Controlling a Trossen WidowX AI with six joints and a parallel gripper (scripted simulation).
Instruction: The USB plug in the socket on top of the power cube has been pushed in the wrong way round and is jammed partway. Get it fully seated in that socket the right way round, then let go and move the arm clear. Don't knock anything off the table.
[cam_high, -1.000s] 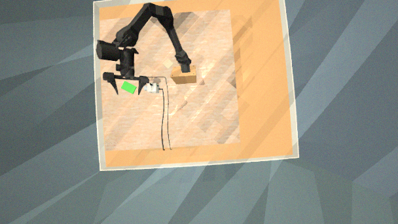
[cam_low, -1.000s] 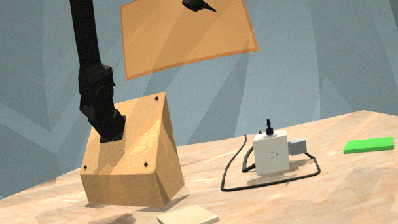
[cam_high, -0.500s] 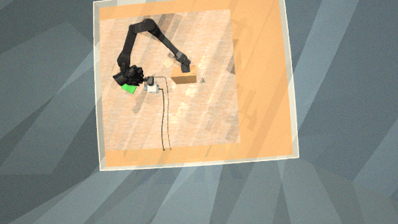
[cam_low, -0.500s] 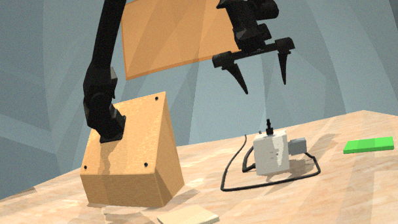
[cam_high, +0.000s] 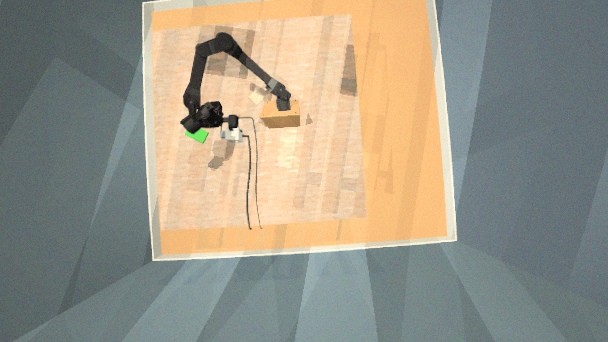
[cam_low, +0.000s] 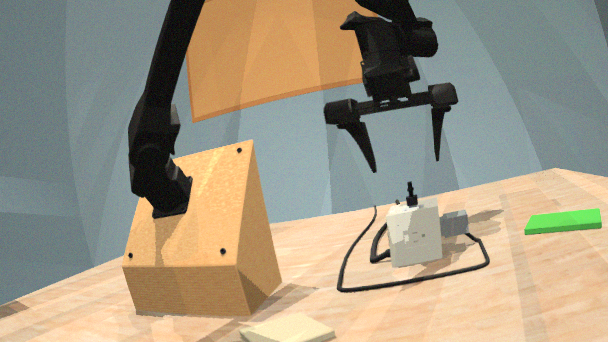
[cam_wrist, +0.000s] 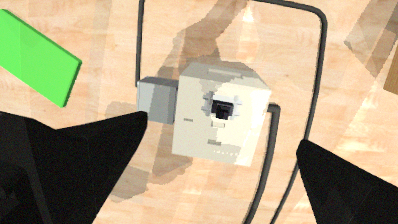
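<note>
Now: the black USB plug 40 mm below my gripper tip. From my gripper tip the other things lie so: green flat block (250 mm ahead, 20 mm to the right, 130 mm below); then pale tile (140 mm behind, 210 mm to the right, 130 mm below).
</note>
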